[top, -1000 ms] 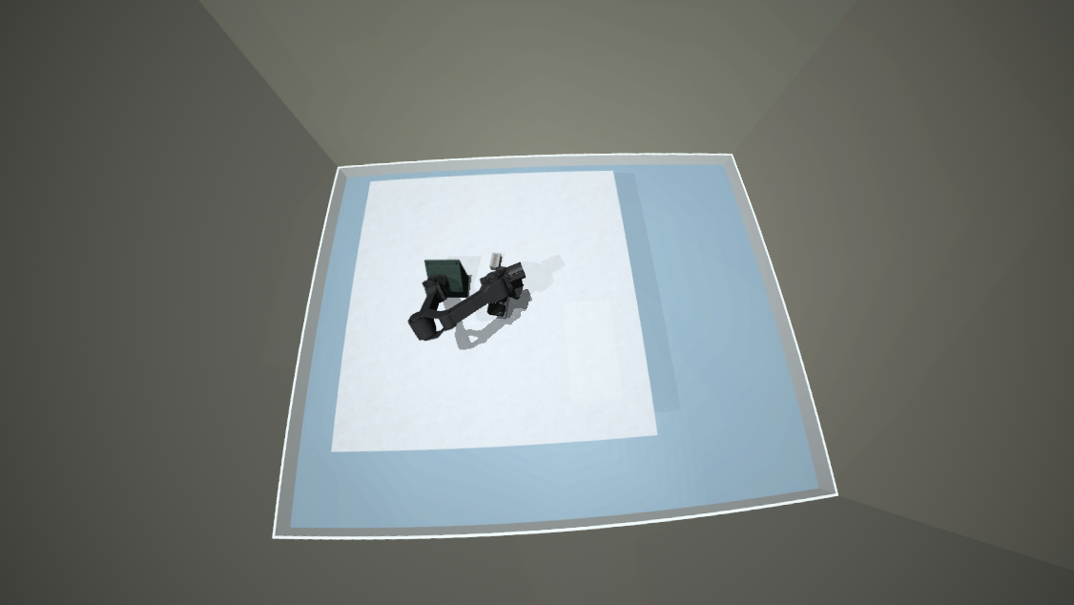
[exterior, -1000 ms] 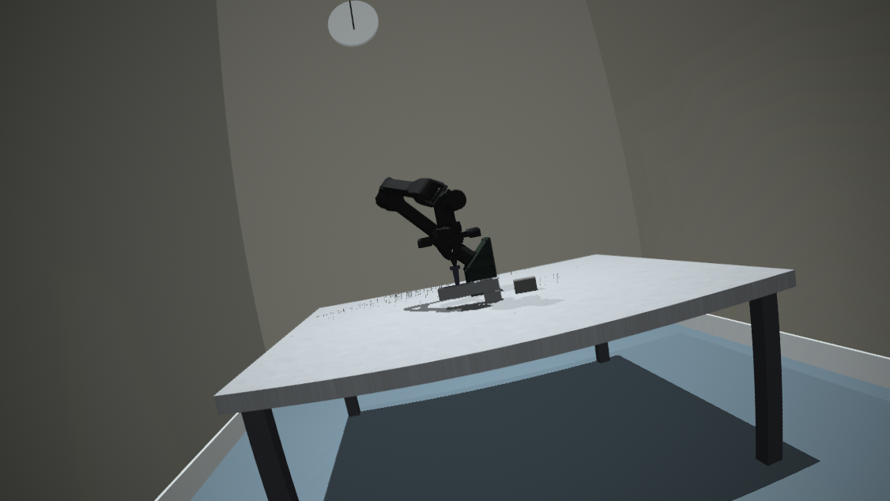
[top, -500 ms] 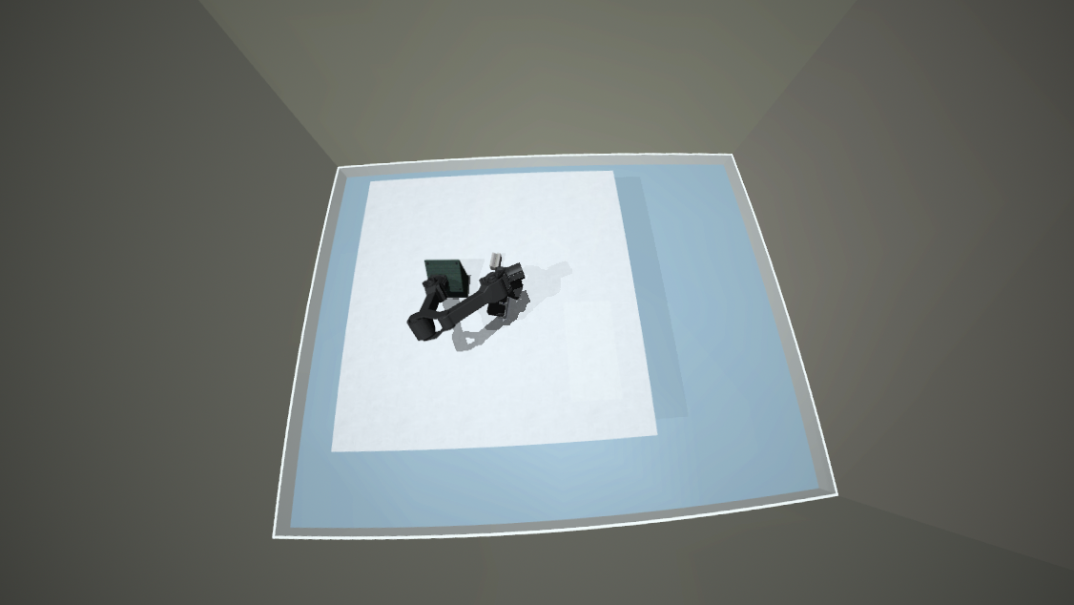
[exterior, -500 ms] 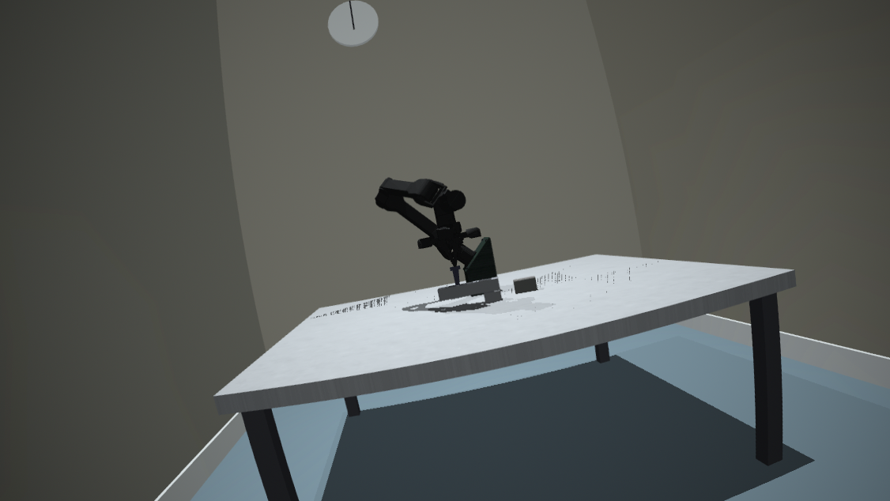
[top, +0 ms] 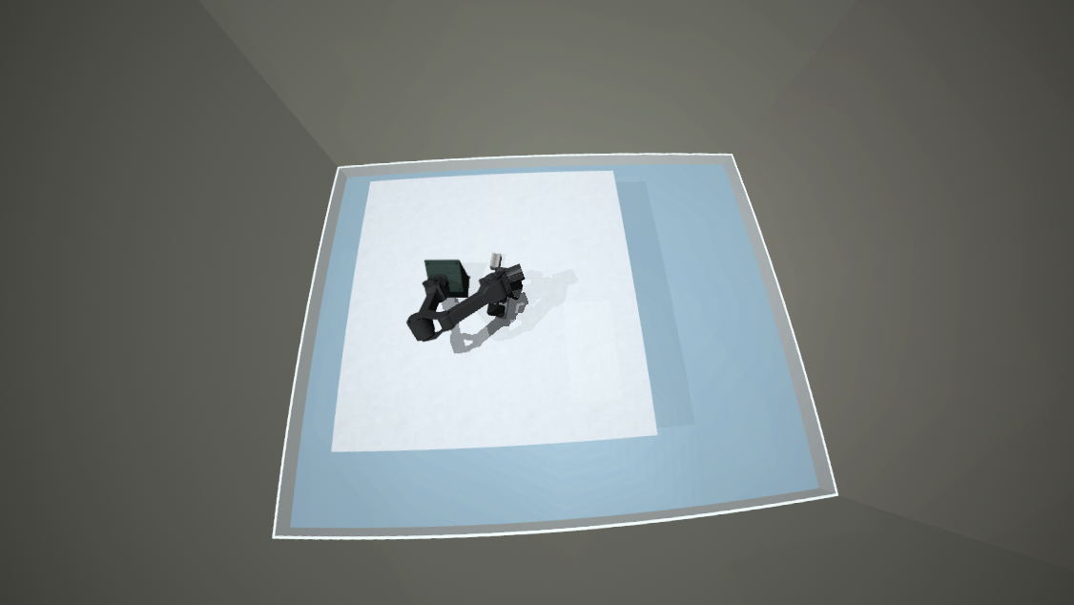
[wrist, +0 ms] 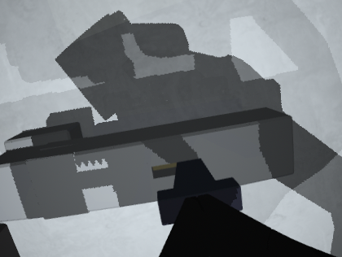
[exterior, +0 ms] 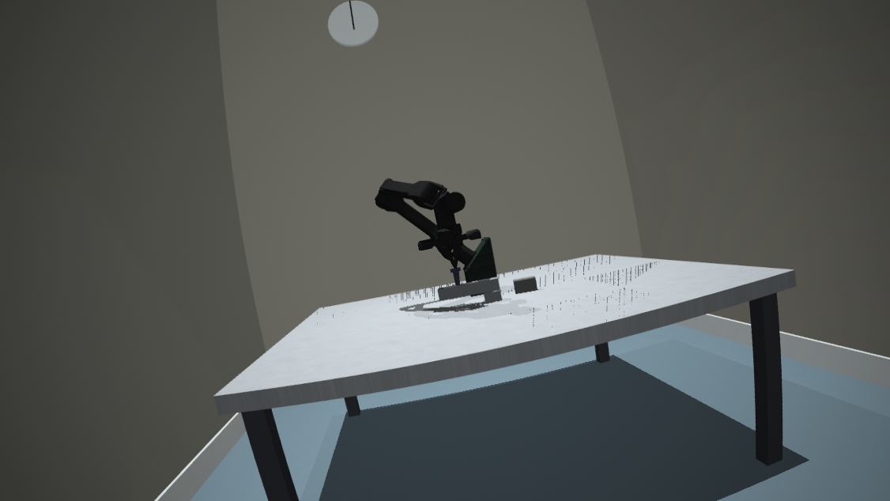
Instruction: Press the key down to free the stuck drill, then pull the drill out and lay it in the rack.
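My gripper tip is now 30 mm above the dark blue key. From my gripper tip the other things lie so: drill: 60 mm to the left, 70 mm below; grey rack: 50 mm behind, 210 mm to the left, 100 mm below; long grey fixture: 30 mm to the left, 80 mm below.
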